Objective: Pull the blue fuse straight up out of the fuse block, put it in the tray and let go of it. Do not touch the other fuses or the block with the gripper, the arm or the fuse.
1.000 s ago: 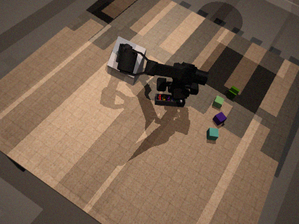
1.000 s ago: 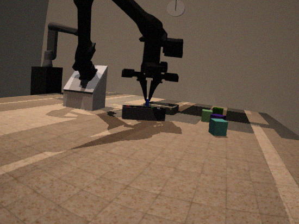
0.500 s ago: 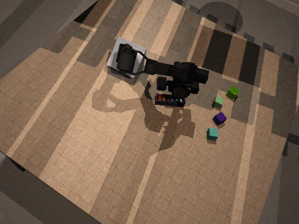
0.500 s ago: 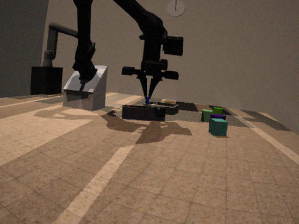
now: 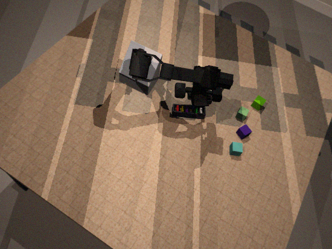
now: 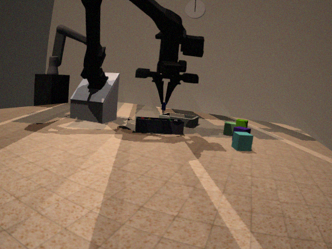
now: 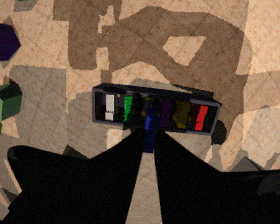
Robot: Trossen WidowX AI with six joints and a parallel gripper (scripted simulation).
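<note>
My gripper tip is 20 cm to the right of the grey tray, 8 cm above it and 1 cm short of it. From my gripper tip the other things lie so: green fuse: 6 cm below, 2 cm ahead, 1 cm to the left; purple fuse: 6 cm below, 2 cm behind, 1 cm to the right; blue fuse: 1 cm below.
</note>
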